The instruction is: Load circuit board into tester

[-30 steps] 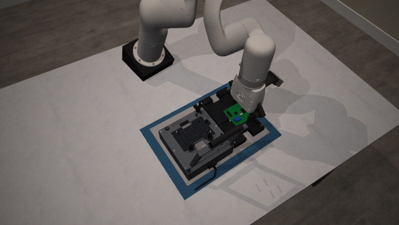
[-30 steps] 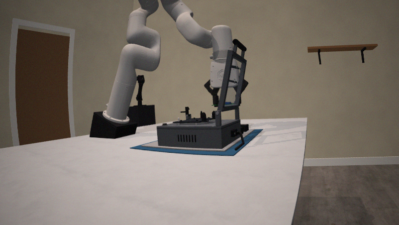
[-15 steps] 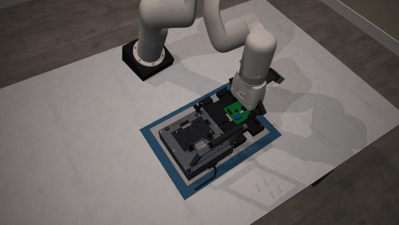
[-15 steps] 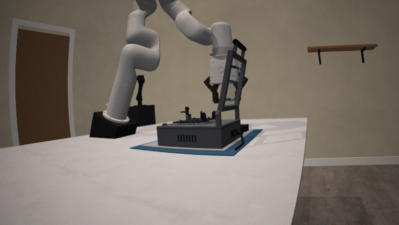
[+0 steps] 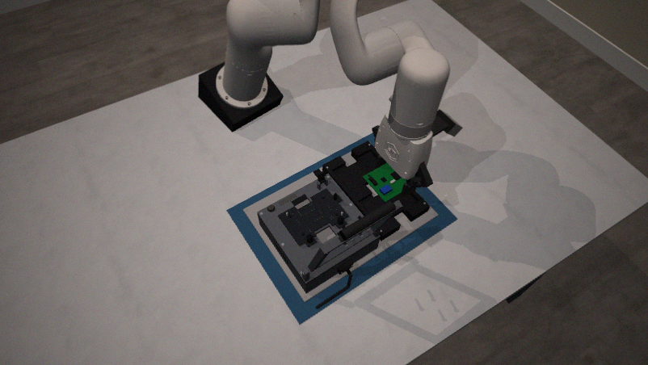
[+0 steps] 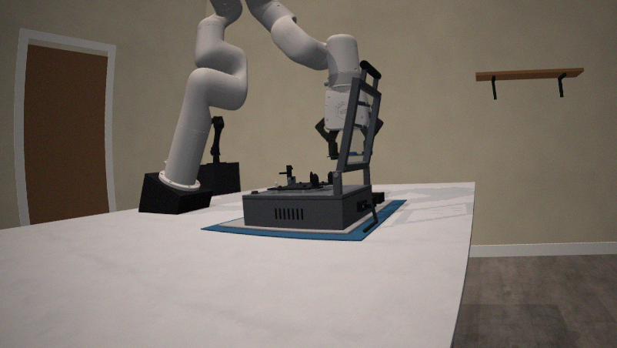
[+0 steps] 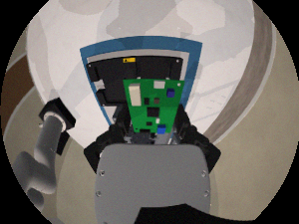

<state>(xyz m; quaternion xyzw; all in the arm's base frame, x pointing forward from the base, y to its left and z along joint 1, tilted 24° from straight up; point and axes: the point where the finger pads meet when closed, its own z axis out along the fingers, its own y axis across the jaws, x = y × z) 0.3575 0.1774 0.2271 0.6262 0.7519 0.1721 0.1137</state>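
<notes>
Now: the green circuit board right at my hand. Round my hand: lid: 12 cm ahead, 15 cm to the right, 6 cm above; then pin plate: 17 cm to the right, 5 cm below; then tester: 2 cm ahead, 13 cm to the right, 1 cm below.
</notes>
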